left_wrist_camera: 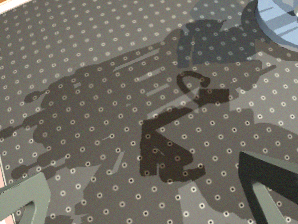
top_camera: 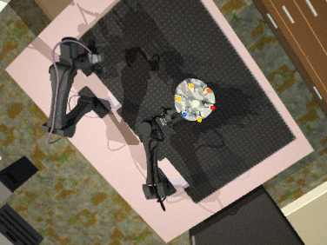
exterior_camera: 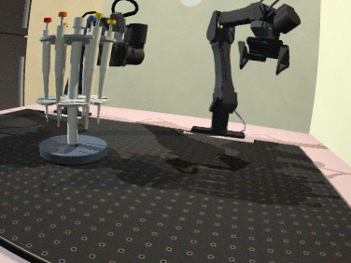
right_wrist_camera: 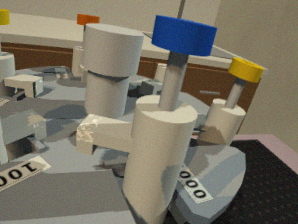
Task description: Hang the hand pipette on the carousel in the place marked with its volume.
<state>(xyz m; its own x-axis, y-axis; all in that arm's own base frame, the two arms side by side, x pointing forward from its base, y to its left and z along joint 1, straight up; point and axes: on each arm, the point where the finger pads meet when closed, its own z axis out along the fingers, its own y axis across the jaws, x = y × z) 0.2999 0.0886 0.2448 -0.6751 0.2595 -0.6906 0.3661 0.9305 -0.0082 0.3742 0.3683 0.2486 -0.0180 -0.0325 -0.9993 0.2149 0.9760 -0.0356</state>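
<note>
Right now the pipette is 1 cm ahead of my right hand, 1 cm to the left of it and 3 cm below it.
</note>
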